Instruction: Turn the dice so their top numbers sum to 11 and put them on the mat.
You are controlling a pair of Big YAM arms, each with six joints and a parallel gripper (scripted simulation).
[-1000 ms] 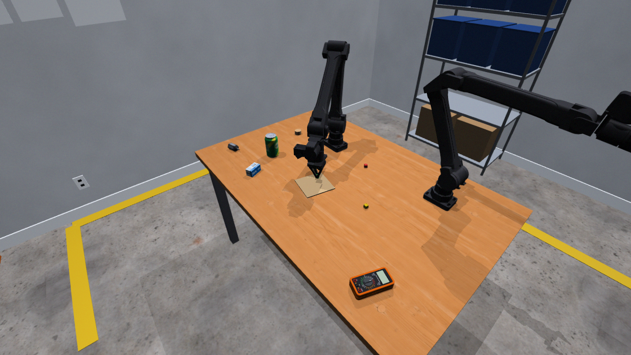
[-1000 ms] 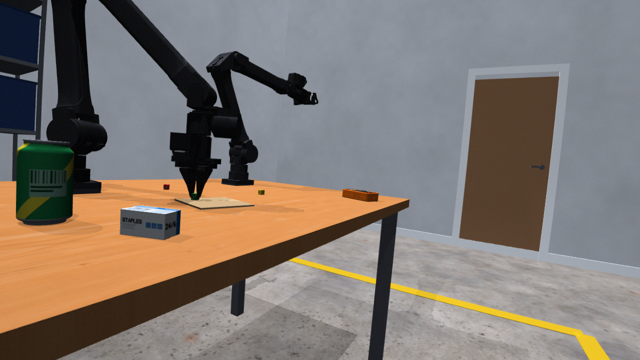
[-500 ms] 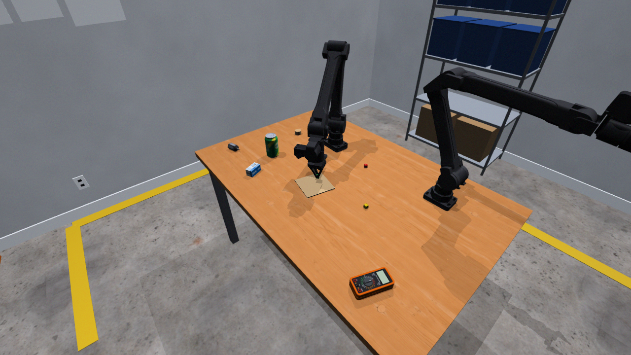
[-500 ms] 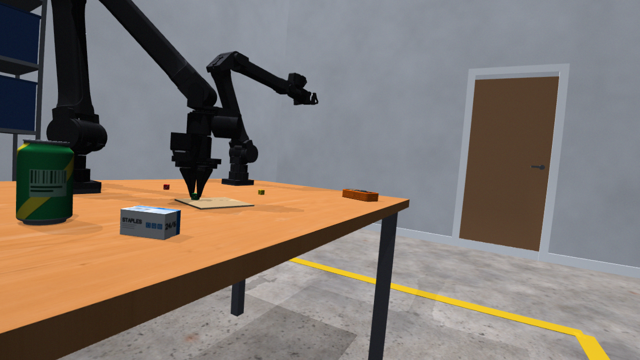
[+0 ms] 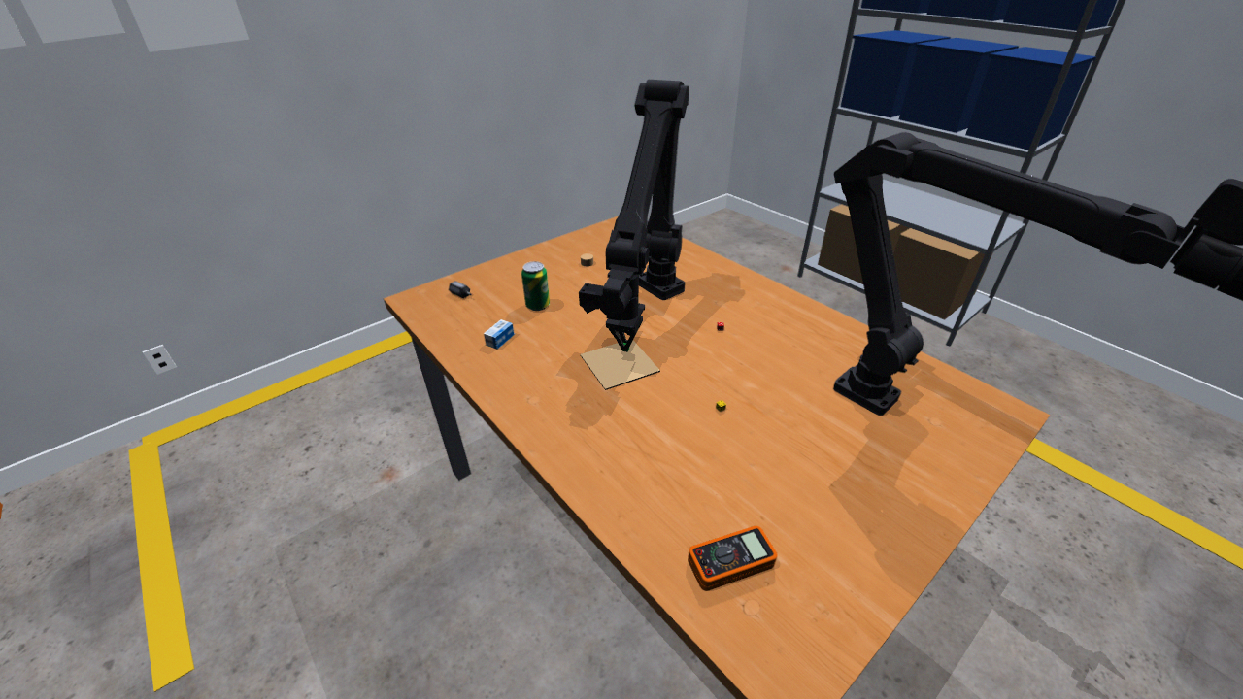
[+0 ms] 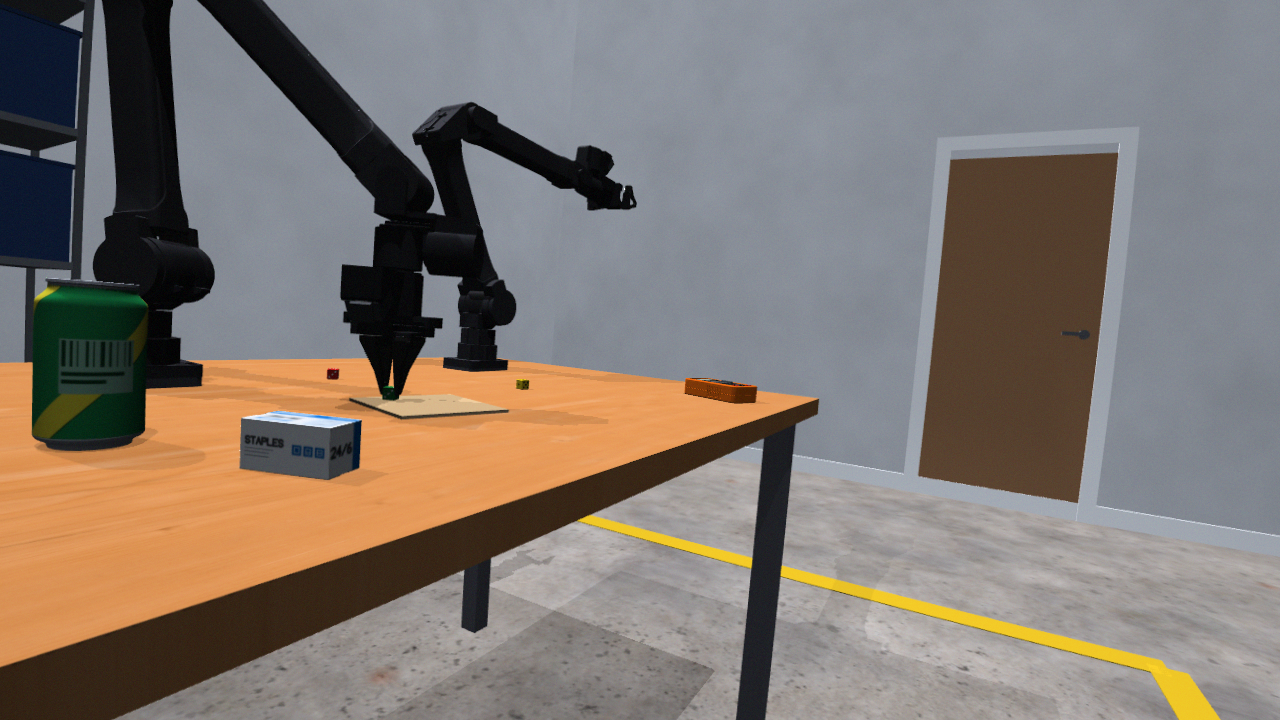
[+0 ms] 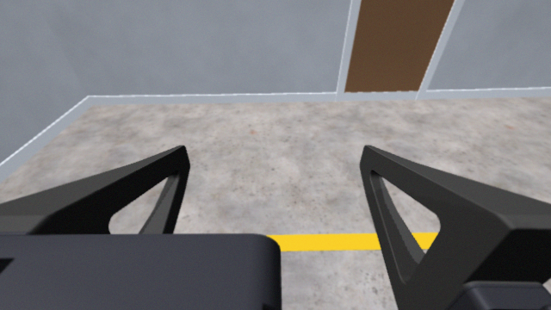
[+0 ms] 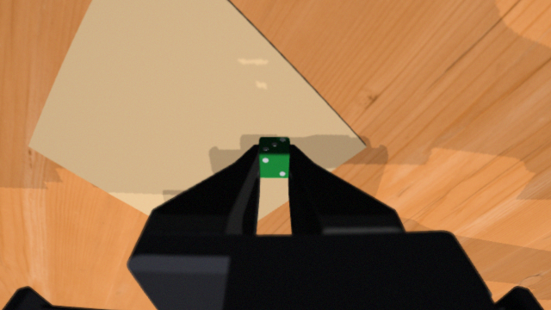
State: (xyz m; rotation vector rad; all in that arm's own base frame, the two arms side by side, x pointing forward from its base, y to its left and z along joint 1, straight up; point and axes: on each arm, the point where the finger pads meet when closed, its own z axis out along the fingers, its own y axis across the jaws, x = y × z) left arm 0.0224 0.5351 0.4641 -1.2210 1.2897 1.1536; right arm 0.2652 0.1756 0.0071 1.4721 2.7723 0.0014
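Right now my right hand is 10 mm above the green die. Also, from my right hand: yellow die 280 mm to the left, 10 mm below, 10 mm behind; tan mat 40 mm ahead, 20 mm to the left, 20 mm below; red die 240 mm behind, 100 mm to the left, 10 mm below.
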